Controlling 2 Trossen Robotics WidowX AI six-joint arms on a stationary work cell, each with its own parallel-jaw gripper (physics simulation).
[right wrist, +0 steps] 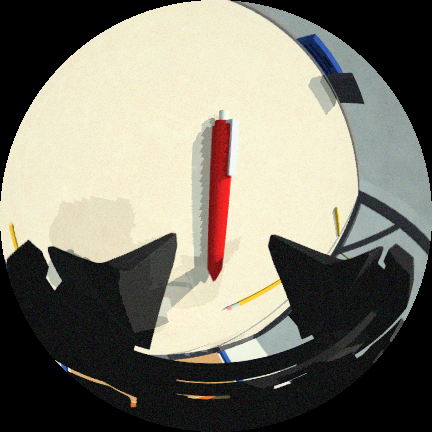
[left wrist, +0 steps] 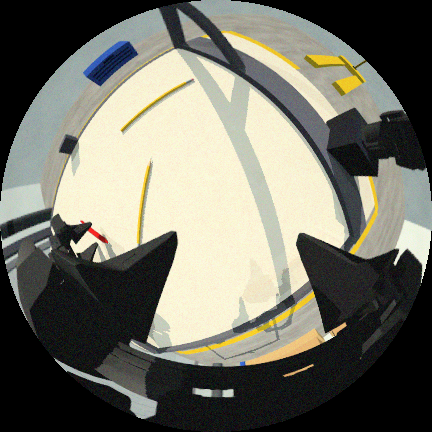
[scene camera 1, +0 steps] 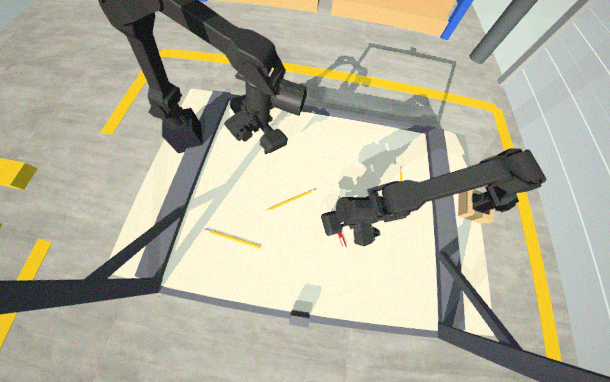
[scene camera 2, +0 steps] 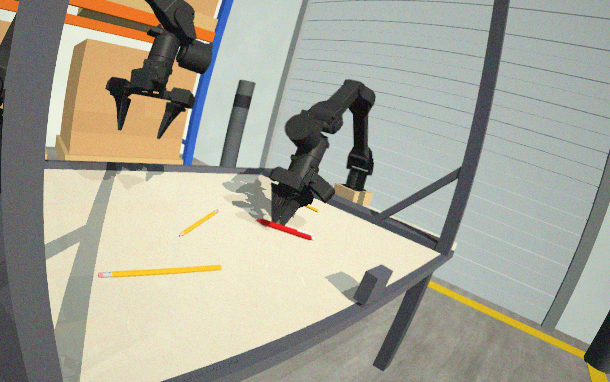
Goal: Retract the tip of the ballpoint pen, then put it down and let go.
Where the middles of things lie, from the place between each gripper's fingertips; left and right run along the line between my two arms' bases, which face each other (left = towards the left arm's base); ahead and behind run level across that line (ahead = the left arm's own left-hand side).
Scene:
I see the red ballpoint pen (right wrist: 224,137) 10 mm to the right of my right hand, 10 mm below it and 10 mm behind it. From my right hand the other things lie so: small grey block (scene camera 2: 374,281) 290 mm behind, 50 mm to the left, 20 mm above.
Right now the red ballpoint pen is 160 mm behind my left hand, 300 mm to the right of it and 140 mm below it. Also, from my left hand: small grey block (430 mm behind, 240 mm to the right, 120 mm below).

